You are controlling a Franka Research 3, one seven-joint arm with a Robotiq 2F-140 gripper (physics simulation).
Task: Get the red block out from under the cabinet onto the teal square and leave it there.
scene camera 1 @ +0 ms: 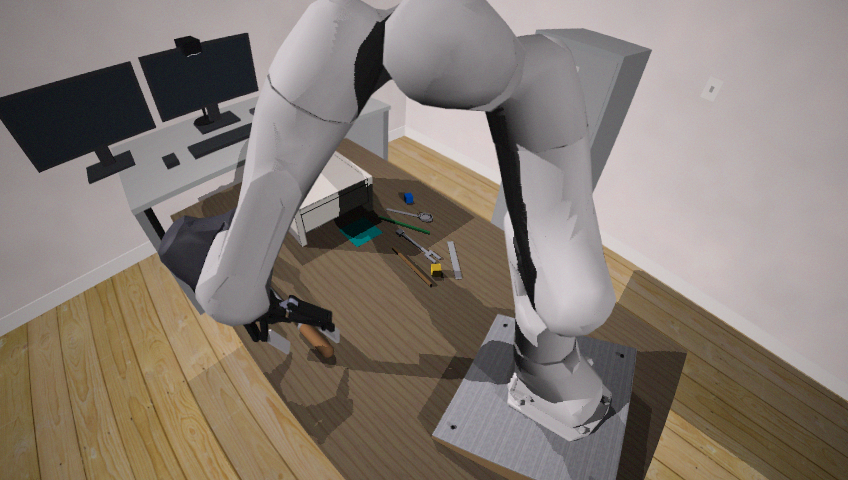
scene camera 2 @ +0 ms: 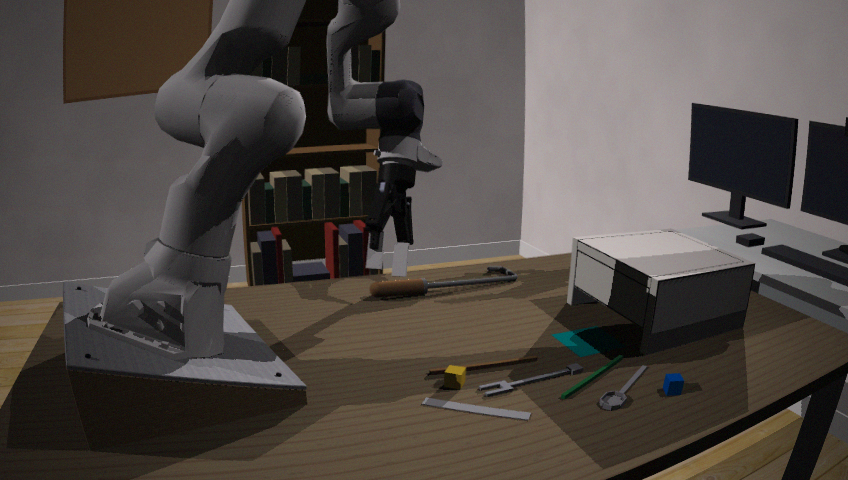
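The red block does not show in either view; the space under the cabinet is dark. The white cabinet [scene camera 1: 352, 176] [scene camera 2: 702, 297] stands on the table, its open side towards the teal square. The teal square [scene camera 1: 361, 233] [scene camera 2: 572, 339] lies flat at that opening, partly in shadow. A hooked tool [scene camera 1: 314, 339] [scene camera 2: 399, 287] with a brown handle lies on the table; its grey rod and hook point towards the cabinet side in scene camera 2 and are hidden by the arm in scene camera 1. My gripper [scene camera 1: 305, 338] [scene camera 2: 386, 265] is open and empty, fingertips close above the handle.
A yellow block [scene camera 1: 436, 270] [scene camera 2: 455, 377], brown stick [scene camera 1: 412, 267] [scene camera 2: 487, 364], fork-ended tool [scene camera 1: 419, 245] [scene camera 2: 535, 378], flat grey strip [scene camera 1: 454, 259] [scene camera 2: 476, 409], green stick [scene camera 1: 405, 224] [scene camera 2: 592, 377], ring-ended tool [scene camera 1: 424, 217] [scene camera 2: 612, 399] and blue block [scene camera 1: 408, 198] [scene camera 2: 673, 384] lie around the square.
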